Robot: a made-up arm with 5 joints.
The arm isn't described. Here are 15 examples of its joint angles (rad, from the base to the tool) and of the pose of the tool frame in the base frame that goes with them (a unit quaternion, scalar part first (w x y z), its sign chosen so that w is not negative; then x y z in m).
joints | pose
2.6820 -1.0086 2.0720 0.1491 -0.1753 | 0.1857 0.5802 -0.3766 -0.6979 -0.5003 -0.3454 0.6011
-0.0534 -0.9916 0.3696 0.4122 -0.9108 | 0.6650 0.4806 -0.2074 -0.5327 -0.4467 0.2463 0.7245
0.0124 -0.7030 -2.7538 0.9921 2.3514 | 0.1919 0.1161 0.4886 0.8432 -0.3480 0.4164 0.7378
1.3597 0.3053 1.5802 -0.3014 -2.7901 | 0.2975 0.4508 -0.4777 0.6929 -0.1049 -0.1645 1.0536
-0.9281 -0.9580 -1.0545 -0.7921 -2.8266 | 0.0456 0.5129 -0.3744 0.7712 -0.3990 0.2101 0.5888
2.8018 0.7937 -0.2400 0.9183 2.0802 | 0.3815 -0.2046 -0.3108 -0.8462 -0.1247 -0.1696 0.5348
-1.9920 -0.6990 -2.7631 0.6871 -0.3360 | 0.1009 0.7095 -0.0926 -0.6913 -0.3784 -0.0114 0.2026
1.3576 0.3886 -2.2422 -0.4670 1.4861 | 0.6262 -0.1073 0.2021 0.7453 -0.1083 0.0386 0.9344
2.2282 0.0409 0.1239 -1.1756 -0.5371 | 0.3532 0.2827 0.7081 -0.5421 -0.2954 -0.4231 0.6756
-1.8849 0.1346 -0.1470 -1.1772 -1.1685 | 0.0263 0.2289 0.7173 0.6576 -0.2862 0.2167 0.2658
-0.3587 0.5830 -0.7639 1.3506 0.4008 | 0.5224 -0.4300 0.7345 0.0527 -0.0345 0.2108 0.7096
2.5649 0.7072 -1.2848 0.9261 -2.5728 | 0.8661 -0.2706 -0.1832 -0.3784 -0.0721 -0.2438 0.6303
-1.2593 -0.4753 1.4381 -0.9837 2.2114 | 0.5096 -0.5749 0.2256 0.5991 -0.3230 0.3909 0.2509
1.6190 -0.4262 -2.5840 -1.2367 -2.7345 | 0.5118 0.1379 0.5838 0.6150 -0.2917 0.0304 0.9176
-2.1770 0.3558 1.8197 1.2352 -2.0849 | 0.1879 -0.2535 -0.9081 -0.2754 -0.1453 0.0372 0.3108
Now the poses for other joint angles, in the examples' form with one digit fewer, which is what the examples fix.
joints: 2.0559 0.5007 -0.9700 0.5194 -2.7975
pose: 0.557 -0.373 -0.592 -0.446 -0.161 -0.214 0.792
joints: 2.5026 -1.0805 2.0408 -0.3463 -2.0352
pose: 0.100 0.195 0.426 -0.878 -0.569 -0.339 0.750
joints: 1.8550 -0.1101 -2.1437 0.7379 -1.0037
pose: 0.870 -0.106 -0.427 -0.223 -0.211 -0.241 0.957
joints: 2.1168 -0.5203 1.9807 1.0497 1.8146
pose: 0.146 -0.311 0.936 -0.079 -0.286 -0.348 0.815
